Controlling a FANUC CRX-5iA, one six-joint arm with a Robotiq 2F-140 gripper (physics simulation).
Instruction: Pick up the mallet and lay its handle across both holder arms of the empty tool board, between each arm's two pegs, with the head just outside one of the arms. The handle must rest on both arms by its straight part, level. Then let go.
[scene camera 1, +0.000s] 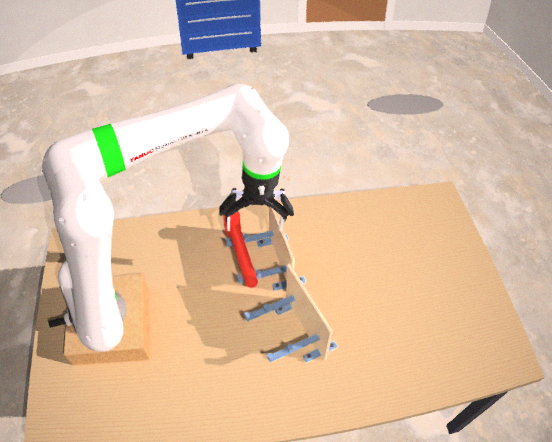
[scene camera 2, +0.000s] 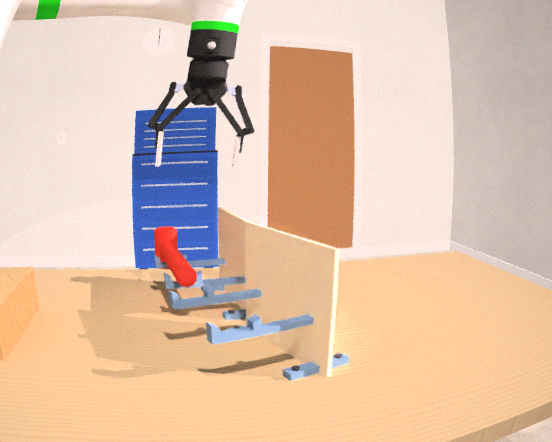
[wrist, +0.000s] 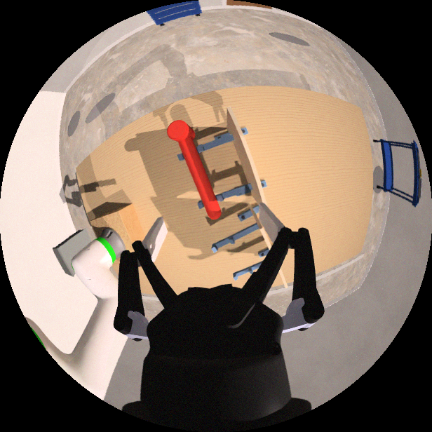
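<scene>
There's a red mallet (scene camera 2: 165, 238), and you'd see the mallet in scene camera 1 (scene camera 1: 243, 257) and in the wrist view (wrist: 178, 130) too. The gripper is at (scene camera 2: 195, 167), and the gripper also shows in scene camera 1 (scene camera 1: 254, 227) and in the wrist view (wrist: 210, 218). Then there's a tool board (scene camera 2: 291, 282), and a tool board (scene camera 1: 279, 239).
</scene>
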